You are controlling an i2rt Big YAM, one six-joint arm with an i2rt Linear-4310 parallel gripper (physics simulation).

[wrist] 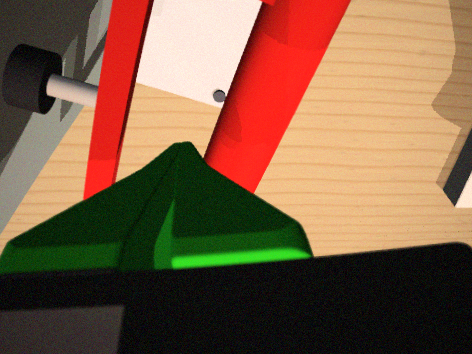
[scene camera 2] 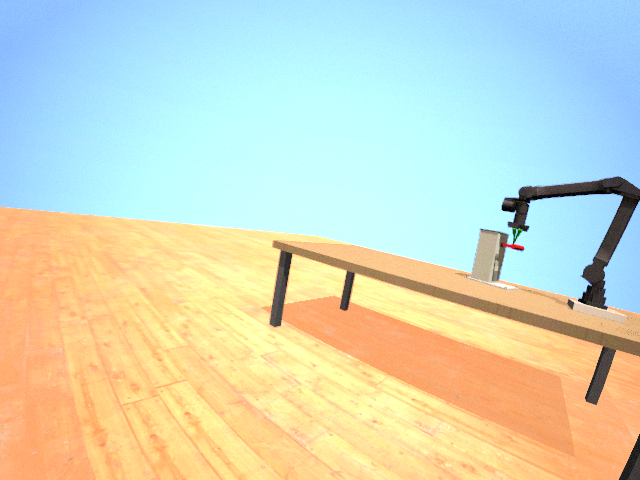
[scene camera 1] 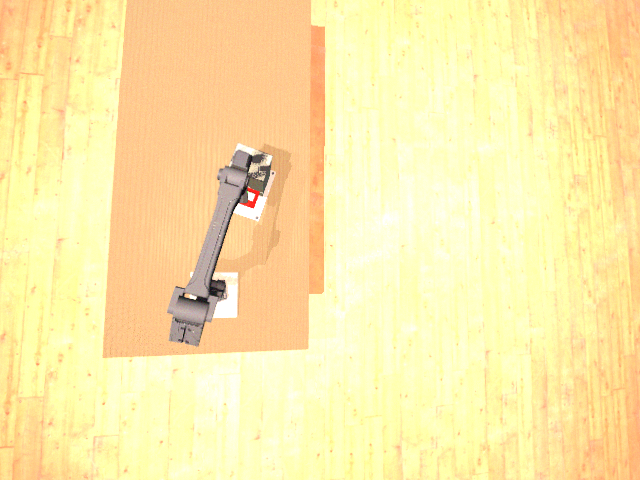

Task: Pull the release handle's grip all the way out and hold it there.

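The red release handle (scene camera 1: 250,204) (scene camera 2: 516,247) is a loop with a thick round grip (wrist: 285,85) and a flatter back bar (wrist: 112,85). A short pale rod (wrist: 72,90) joins it to a black collar (wrist: 34,78) on the upright grey housing (scene camera 1: 256,183) (scene camera 2: 487,255). My gripper (scene camera 2: 514,243) (wrist: 184,157) is shut with nothing between its green fingers. In the wrist view its joined tips show between the grip and the back bar, and the fingers cover the handle's near end. Whether the tips touch the handle is unclear. The arm hides the gripper in scene camera 1.
The housing stands on a white base plate (scene camera 1: 251,211) (scene camera 2: 504,285) (wrist: 195,45) on the wooden table (scene camera 1: 206,77) (scene camera 2: 361,259). The arm stands on a white mount (scene camera 1: 231,304) (scene camera 2: 602,312) near the table's end and reaches over to the housing.
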